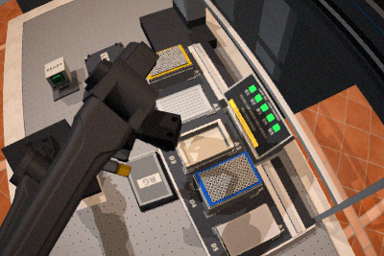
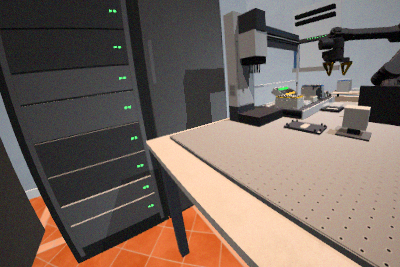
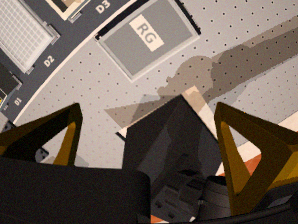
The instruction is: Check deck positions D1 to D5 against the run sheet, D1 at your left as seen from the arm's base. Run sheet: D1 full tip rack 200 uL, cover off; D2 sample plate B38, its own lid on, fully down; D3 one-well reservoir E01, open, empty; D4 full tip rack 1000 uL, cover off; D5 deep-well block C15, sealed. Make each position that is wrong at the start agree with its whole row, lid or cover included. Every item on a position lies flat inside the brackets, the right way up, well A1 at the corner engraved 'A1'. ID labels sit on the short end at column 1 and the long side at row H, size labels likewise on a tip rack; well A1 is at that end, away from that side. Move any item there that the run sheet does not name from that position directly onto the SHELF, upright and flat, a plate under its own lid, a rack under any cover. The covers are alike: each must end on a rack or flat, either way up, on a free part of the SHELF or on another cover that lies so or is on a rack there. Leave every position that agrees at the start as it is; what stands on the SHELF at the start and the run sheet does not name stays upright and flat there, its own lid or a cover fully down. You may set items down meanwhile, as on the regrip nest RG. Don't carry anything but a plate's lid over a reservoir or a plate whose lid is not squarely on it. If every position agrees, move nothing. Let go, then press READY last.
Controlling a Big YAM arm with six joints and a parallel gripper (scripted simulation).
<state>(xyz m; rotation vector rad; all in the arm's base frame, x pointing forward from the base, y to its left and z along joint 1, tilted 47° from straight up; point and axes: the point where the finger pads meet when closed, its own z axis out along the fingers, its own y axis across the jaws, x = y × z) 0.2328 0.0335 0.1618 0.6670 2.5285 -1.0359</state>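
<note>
Now: hand 1 cm short of the black regrip nest and 21 cm above it. Round my hand: one-well reservoir: 16 cm ahead, 3 cm to the left, 16 cm below; then sealed block: 18 cm ahead, 22 cm to the right, 15 cm below; then blue-framed tip rack: 18 cm ahead, 9 cm to the right, 10 cm below.
</note>
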